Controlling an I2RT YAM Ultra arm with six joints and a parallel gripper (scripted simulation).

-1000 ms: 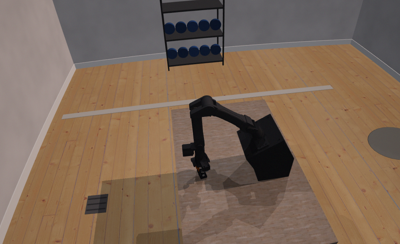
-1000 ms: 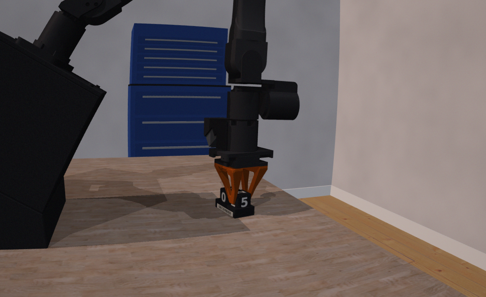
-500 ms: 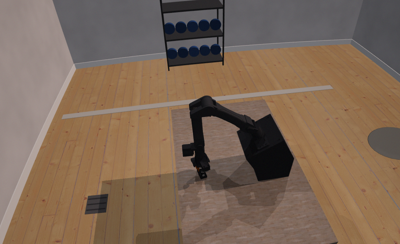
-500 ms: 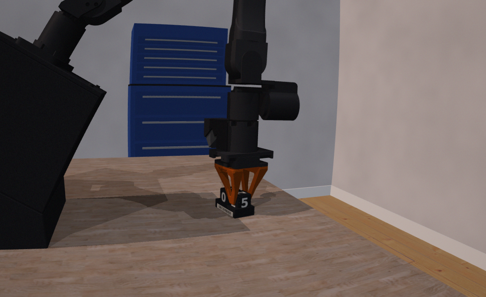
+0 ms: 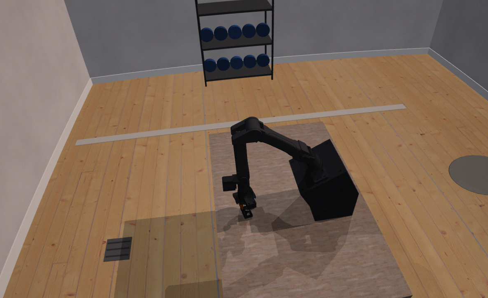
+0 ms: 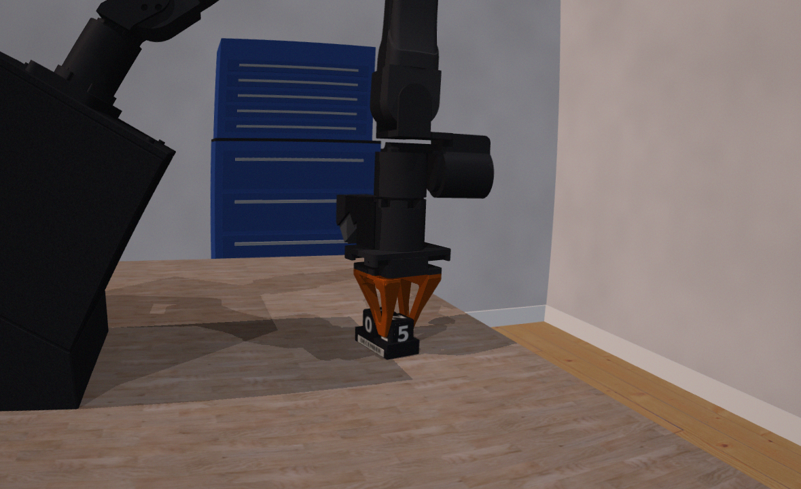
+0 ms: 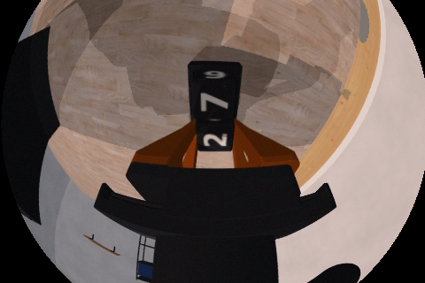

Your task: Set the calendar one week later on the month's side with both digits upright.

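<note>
Right now the black tray is 20 mm to the left of my hand, 20 mm below it and 10 mm behind it.
</note>
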